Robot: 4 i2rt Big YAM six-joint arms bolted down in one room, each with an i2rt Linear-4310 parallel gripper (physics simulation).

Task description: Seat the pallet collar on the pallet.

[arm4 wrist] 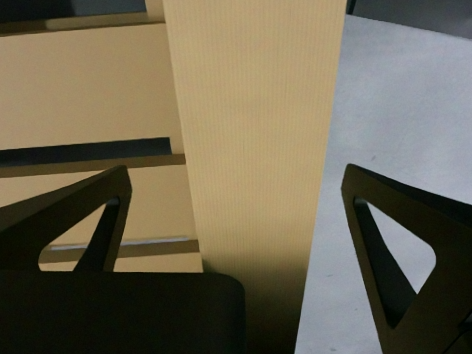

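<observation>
One wall of the pallet collar (255, 90) shows in the arm4 wrist view as a wide, pale tan band, close to the camera and running from top to bottom. The pallet (85, 85) lies to its left, with tan deck boards and dark gaps between them. The arm4 gripper (237, 169) is open, its dark fingers wide apart, one on each side of the collar wall in the picture, with space beside both. I cannot tell how far the fingertips are above it. The collar's other walls and corners do not show, and its seating on the pallet cannot be judged. The arm1, arm2 and arm3 grippers do not show.
The light grey floor (400, 115) lies to the right of the collar. A dark grey object (415, 16) is at the top right edge. A dark block (115, 312) at the bottom left hides part of the pallet and collar.
</observation>
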